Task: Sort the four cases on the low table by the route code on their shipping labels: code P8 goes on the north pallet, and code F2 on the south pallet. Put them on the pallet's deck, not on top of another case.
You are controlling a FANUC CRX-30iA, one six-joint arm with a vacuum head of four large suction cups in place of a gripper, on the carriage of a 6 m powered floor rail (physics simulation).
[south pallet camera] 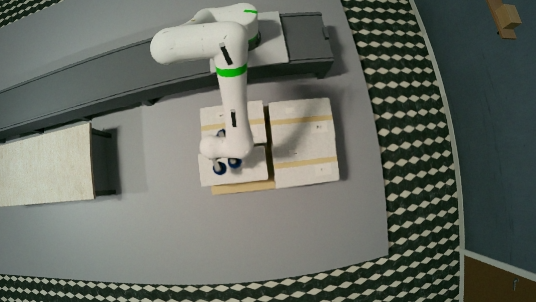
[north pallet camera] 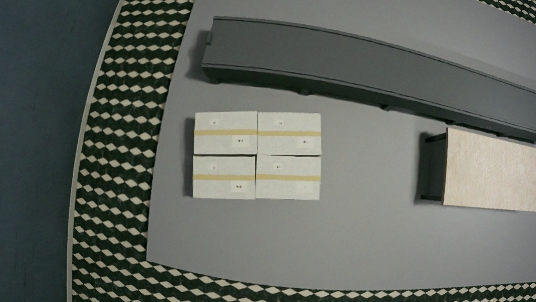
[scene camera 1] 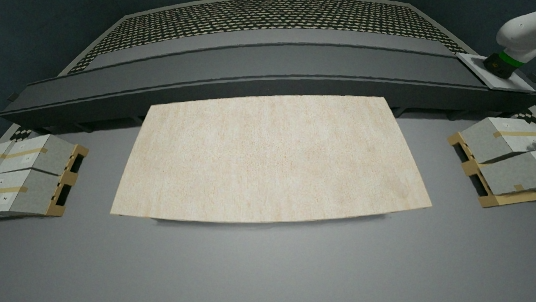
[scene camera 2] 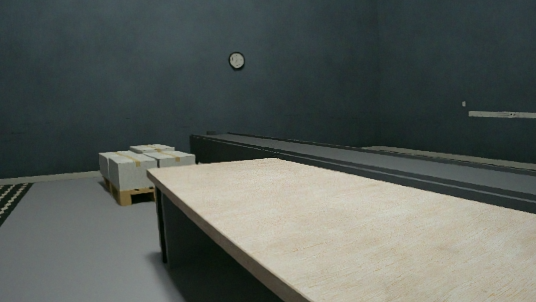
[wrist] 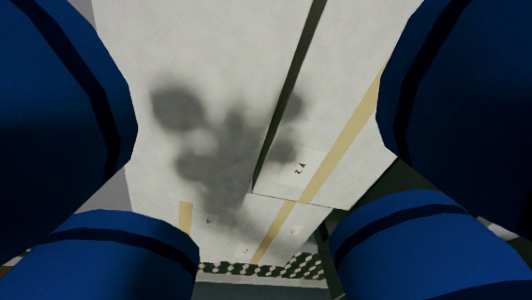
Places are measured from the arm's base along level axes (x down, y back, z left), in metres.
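Pixels of known places: end effector, tool point: (wrist: pixel 263 188); arm's base, origin of the base link: (scene camera 1: pixel 495 70).
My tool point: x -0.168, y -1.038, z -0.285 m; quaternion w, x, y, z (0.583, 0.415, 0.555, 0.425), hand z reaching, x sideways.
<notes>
Ahead of a thing's pixels: the offset from my tool point to its top centre. Level surfaces: height alone.
My suction gripper (south pallet camera: pixel 226 152) (wrist: pixel 262 150) holds no case; its blue cups hang above the near left case {dx +0.215, dy -0.102, dz +0.034 m} (south pallet camera: pixel 250 175) on the south pallet (south pallet camera: pixel 240 188) (scene camera 1: pixel 505 200), casting a shadow on the cases below. Beside that case are a back left case (south pallet camera: pixel 210 116) and, across a gap, two cases {dx +0.349, dy +0.229, dz +0.686 m} (south pallet camera: pixel 295 110) {dx +0.329, dy -0.149, dz +0.660 m} (south pallet camera: pixel 302 176) on the right. In the north pallet camera, four taped white cases (north pallet camera: pixel 225 122) (north pallet camera: pixel 290 122) (north pallet camera: pixel 222 192) (north pallet camera: pixel 285 190) stand two by two, hiding the north pallet there. No case shows on the low table {dx +0.208 m} (scene camera 1: pixel 270 160) (scene camera 2: pixel 350 225) (north pallet camera: pixel 490 172) (south pallet camera: pixel 45 165). Label codes are hard to read.
The dark floor rail (scene camera 1: pixel 260 60) (north pallet camera: pixel 325 60) (south pallet camera: pixel 110 80) runs behind the table and both pallets. The arm (south pallet camera: pixel 235 95) reaches from its carriage (south pallet camera: pixel 275 45) over the south pallet. The north pallet's wooden edge (scene camera 1: pixel 56 207) (scene camera 2: pixel 125 197) shows at the left in both scene cameras.
</notes>
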